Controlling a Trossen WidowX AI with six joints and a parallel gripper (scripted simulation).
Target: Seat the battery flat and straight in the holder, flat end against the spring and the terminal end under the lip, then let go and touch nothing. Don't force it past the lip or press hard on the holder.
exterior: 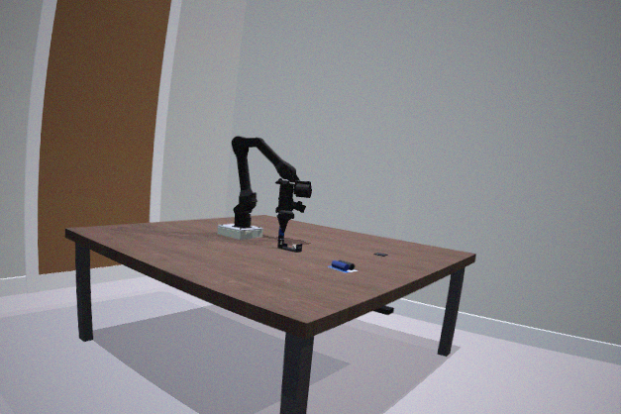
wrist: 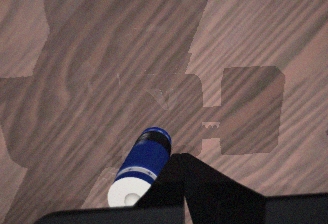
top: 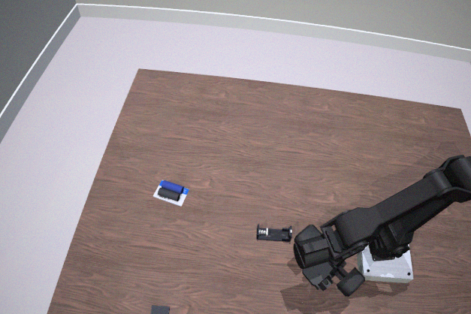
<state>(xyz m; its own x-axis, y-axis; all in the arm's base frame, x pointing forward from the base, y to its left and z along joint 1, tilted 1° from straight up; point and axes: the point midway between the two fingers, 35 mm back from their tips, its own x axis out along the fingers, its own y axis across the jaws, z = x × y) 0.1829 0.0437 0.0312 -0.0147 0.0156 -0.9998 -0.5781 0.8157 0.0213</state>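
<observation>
Right now the battery is 1 cm behind my gripper tip, 1 cm to the left of it and 1 cm below it. Round my gripper tip: dark block: 41 cm ahead, 8 cm to the left, 4 cm below; then white card: 39 cm ahead, 27 cm to the right, 3 cm below.
</observation>
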